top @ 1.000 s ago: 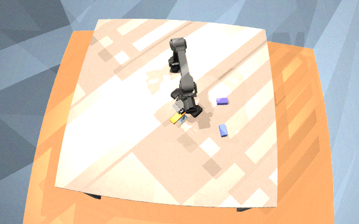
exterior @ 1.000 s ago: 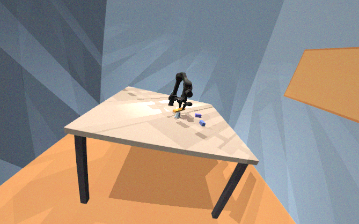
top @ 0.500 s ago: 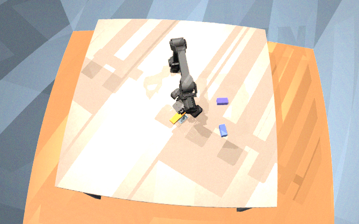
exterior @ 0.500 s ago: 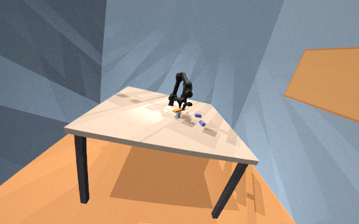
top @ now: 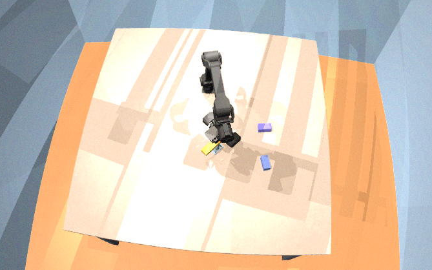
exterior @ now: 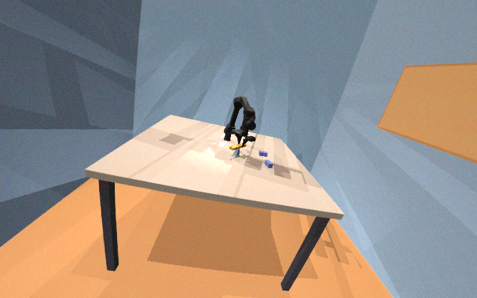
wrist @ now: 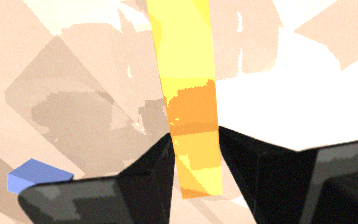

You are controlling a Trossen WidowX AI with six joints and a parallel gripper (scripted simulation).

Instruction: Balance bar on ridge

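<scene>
Right now the bar is 2 cm to the right of my gripper tip and 2 cm ahead of it.
</scene>
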